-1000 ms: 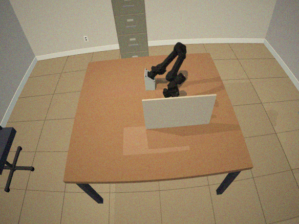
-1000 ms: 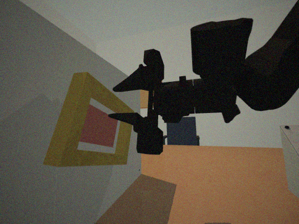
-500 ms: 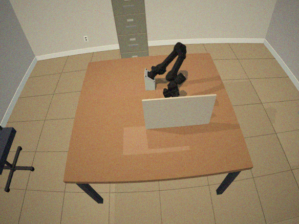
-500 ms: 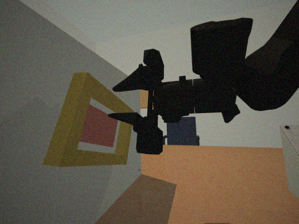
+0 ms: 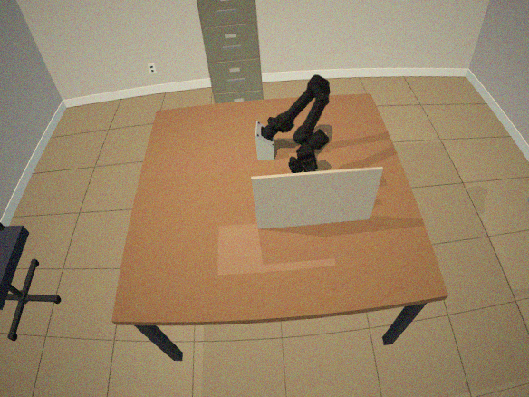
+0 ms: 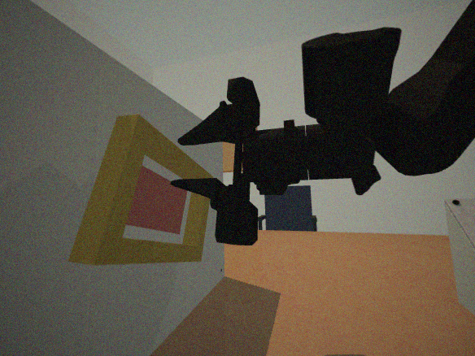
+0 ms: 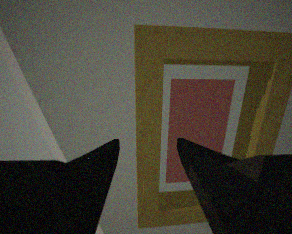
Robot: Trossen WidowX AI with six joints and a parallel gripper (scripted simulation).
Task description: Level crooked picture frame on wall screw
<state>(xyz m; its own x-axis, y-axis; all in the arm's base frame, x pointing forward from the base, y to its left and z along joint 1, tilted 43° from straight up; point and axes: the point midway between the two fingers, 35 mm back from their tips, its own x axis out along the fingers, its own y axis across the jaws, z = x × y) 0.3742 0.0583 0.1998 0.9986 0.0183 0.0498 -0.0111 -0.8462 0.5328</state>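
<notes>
The picture frame lies 1 cm ahead of my gripper tip, 1 cm to the left of it and 5 cm below it. Also, from my gripper tip: grey wall panel 2 cm ahead, 1 cm to the left, 6 cm below.
</notes>
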